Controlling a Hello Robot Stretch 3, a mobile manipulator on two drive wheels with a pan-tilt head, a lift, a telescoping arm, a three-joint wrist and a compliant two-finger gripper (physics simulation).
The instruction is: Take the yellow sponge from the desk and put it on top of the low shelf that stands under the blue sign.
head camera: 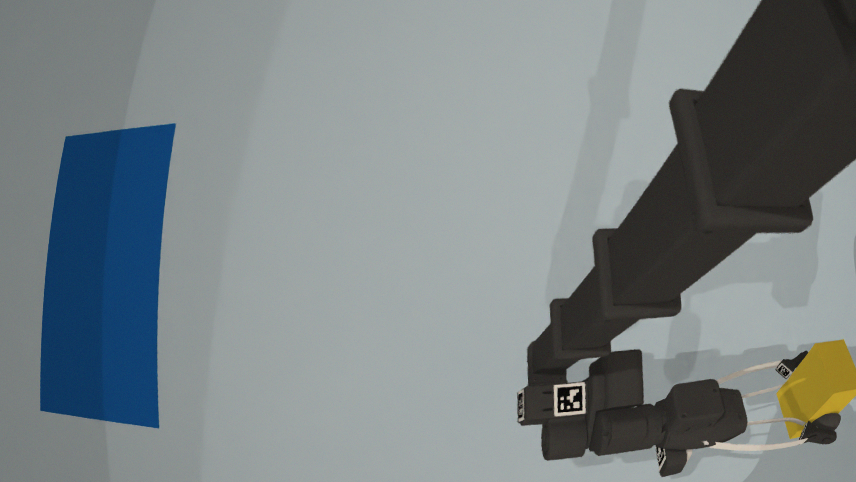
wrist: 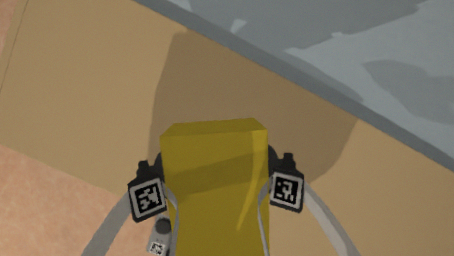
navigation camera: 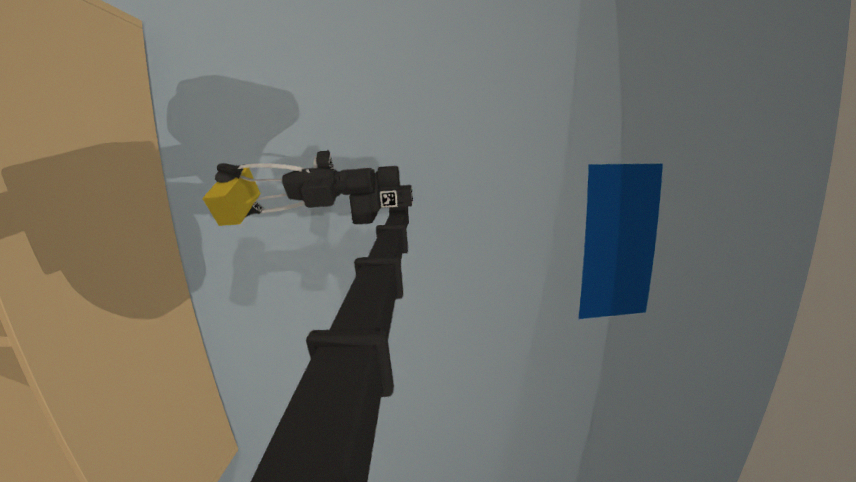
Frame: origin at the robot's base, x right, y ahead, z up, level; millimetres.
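Seen in the pictures: gripper, fingertip midpoint: (wrist: 216,161).
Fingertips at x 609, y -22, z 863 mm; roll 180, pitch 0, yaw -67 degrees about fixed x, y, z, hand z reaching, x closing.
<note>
Offsets run from my fingertips to a thing's top centre. Level surfaces: height alone.
The yellow sponge @(dx -13, dy -6, dz +50 mm) (head camera: 823,383) (navigation camera: 230,200) (wrist: 215,165) is held in the air between the two fingertips of my gripper (head camera: 807,396) (navigation camera: 242,190) (wrist: 216,161), which is shut on it. In the wrist view the low wooden shelf's top @(dz -252 mm) (navigation camera: 137,371) (wrist: 75,90) lies below and beyond the sponge, with a broad shadow on it. In the navigation camera view the sponge shows against the wall, just right of the shelf's wall-side edge. The blue sign @(dx +140, dy -204, dz +989 mm) (head camera: 107,275) (navigation camera: 621,239) is on the wall. The shelf does not show in the head camera view. The desk does not show.
The pale blue-grey wall (head camera: 389,179) (navigation camera: 479,107) stands along the shelf's back edge. My extended arm (head camera: 646,257) (navigation camera: 353,365) reaches toward it. In the wrist view, the reddish floor @(dz -863 mm) (wrist: 45,200) and part of my grey base (wrist: 159,235) show at the lower left.
</note>
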